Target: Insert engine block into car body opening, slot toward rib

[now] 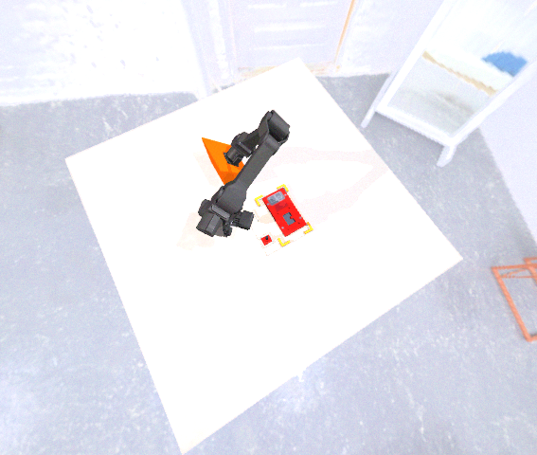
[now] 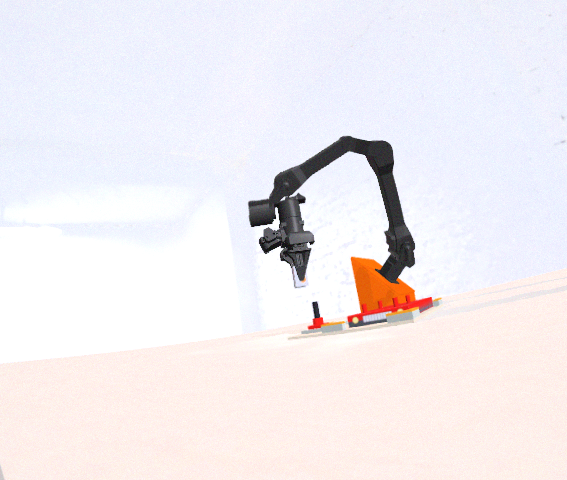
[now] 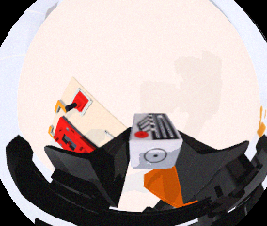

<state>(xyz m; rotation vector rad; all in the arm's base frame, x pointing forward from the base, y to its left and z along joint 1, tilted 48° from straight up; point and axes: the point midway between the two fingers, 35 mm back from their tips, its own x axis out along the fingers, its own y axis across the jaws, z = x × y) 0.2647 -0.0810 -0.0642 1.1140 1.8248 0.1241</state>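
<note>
Now: the engine block 10 mm behind my gripper tip and 10 mm above it.
</note>
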